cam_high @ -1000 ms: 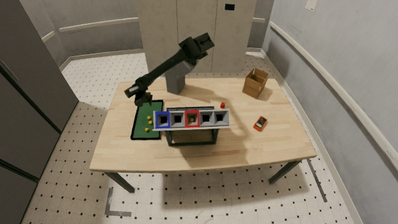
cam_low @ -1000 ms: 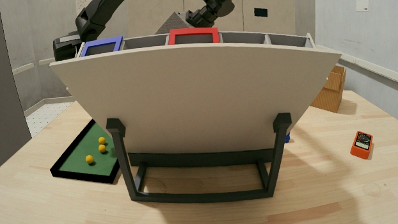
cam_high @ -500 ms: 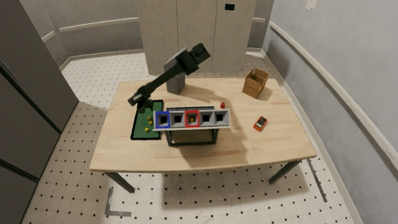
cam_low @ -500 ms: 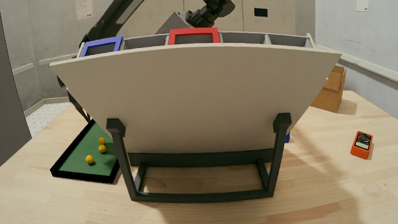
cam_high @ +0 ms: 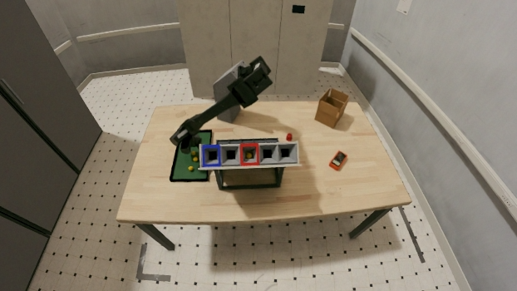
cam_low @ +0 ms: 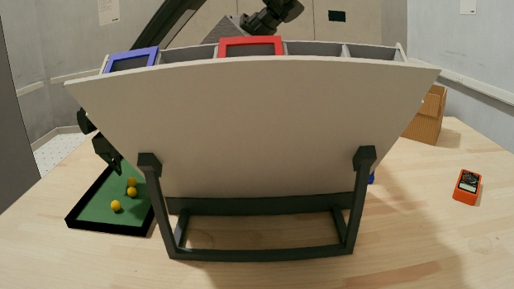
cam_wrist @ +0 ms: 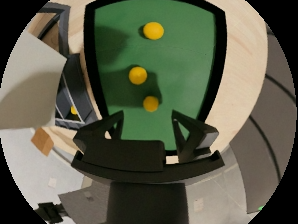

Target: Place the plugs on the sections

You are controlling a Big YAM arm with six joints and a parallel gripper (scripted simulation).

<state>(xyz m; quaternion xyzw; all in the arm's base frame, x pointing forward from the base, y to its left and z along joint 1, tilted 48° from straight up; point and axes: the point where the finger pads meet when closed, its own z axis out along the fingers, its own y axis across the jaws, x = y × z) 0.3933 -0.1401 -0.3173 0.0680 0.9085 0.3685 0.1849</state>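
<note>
Right now the green tray is 40 mm below my hand and 10 mm to the right of it. Round my hand: stand leg 240 mm ahead, 160 mm to the left, 50 mm above; pale cover 320 mm to the left, 160 mm above, 130 mm ahead; blue plug 580 mm to the left, 30 mm below.
</note>
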